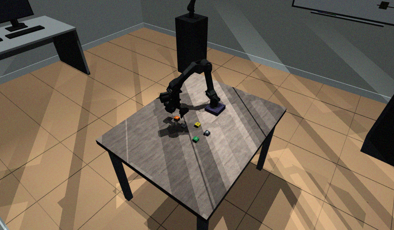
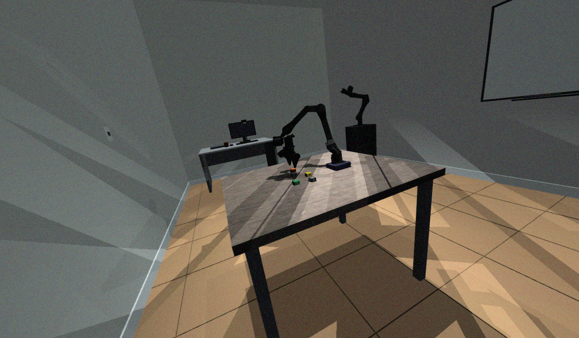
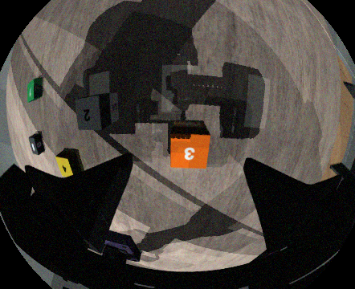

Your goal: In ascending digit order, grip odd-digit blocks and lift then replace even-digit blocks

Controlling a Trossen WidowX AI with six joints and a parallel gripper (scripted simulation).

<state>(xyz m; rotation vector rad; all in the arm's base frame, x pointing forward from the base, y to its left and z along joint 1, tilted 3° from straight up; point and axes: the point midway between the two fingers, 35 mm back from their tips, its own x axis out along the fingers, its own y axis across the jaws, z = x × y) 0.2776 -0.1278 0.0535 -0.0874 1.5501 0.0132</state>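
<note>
The orange block lies 30 mm below my gripper tip. From my gripper tip the other things lie so: white block 100 mm to the left, 30 mm below, 30 mm ahead; green block 240 mm to the left, 70 mm ahead, 30 mm below; yellow block 160 mm to the left, 50 mm behind, 30 mm below.
</note>
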